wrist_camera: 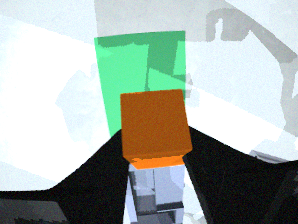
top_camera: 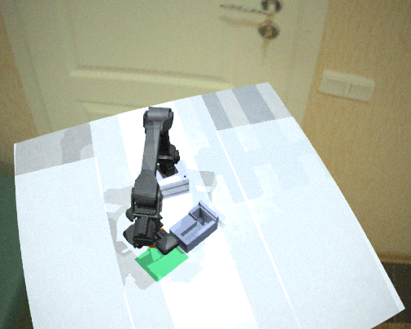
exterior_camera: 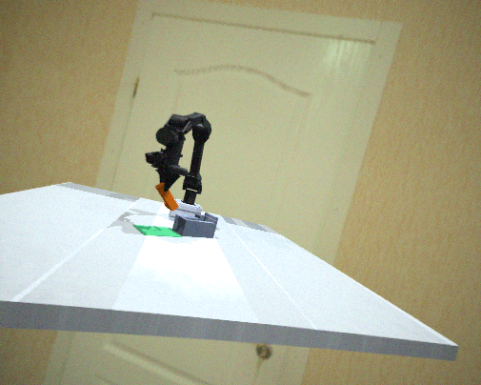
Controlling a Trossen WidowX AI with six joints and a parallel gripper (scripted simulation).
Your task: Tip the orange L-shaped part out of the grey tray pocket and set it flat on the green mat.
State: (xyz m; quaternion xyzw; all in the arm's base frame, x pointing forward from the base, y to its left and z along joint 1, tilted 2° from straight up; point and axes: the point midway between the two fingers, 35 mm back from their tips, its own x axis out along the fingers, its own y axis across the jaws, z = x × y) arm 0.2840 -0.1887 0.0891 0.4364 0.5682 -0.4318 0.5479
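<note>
Right now my gripper tip is 10 mm past the green mat, 20 mm to the right of it and 170 mm above it. Round my gripper tip: orange L-shaped part 20 mm behind, 30 mm to the left, 30 mm below.
</note>
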